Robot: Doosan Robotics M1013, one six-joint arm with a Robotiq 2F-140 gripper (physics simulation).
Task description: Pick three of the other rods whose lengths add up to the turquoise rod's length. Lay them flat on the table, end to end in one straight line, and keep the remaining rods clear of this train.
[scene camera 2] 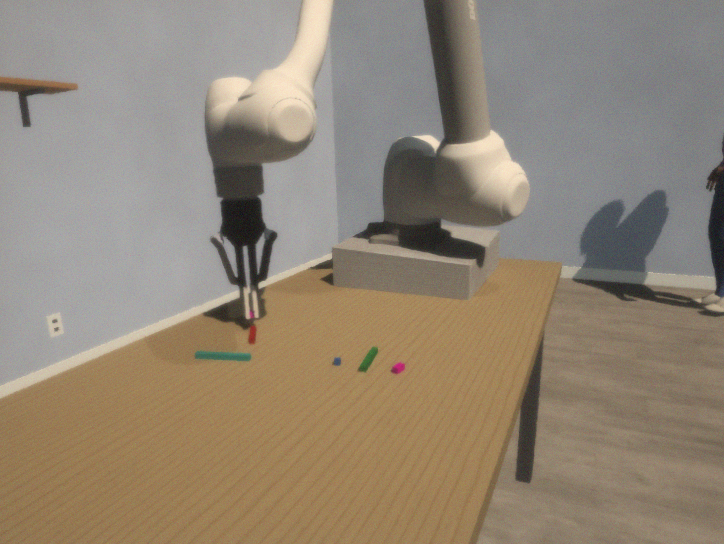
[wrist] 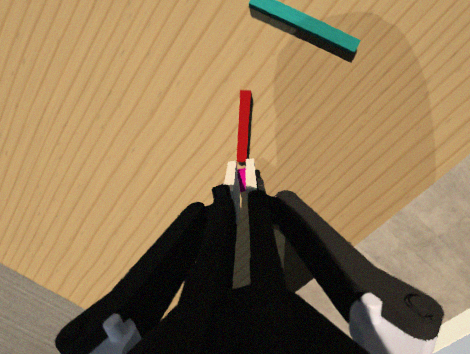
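Where they show: gripper, fingertip midpoint: (scene camera 2: 251, 316) (wrist: 242, 173); arm's base, link origin: (scene camera 2: 411, 238).
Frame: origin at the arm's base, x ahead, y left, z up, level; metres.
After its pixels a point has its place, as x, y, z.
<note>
My gripper (scene camera 2: 251, 311) @[0.509, -0.148, -0.077] (wrist: 242, 173) @[0.509, -0.148, -0.077] is shut on a short magenta rod (scene camera 2: 251, 314) @[0.512, -0.145, -0.072] (wrist: 242, 180) @[0.505, -0.150, -0.069], at the far end of the red rod (scene camera 2: 252, 334) @[0.549, -0.114, -0.096] (wrist: 244, 125) @[0.543, -0.121, -0.096]. The held rod looks roughly in line with the red rod; whether it touches the table is hidden. The turquoise rod (scene camera 2: 222, 355) @[0.646, -0.102, -0.098] (wrist: 310, 25) @[0.643, -0.110, -0.096] lies in front of the red rod in the scene view, apart from it. A small blue rod (scene camera 2: 337, 361) @[0.586, 0.092, -0.099], a green rod (scene camera 2: 368, 359) @[0.564, 0.138, -0.096] and another short magenta rod (scene camera 2: 398, 367) @[0.571, 0.195, -0.097] lie apart from each other to the right in the scene view.
The rods lie on a wooden table (scene camera 2: 280, 456) @[0.828, 0.152, -0.106] (wrist: 125, 125) @[0.462, -0.026, -0.106]. The robot's grey base block (scene camera 2: 403, 277) @[0.162, 0.040, -0.066] stands at the table's back. The table's right edge runs beyond the second magenta rod. A wall is behind the left edge, and a wall shelf (scene camera 2: 38, 85) hangs at upper left.
</note>
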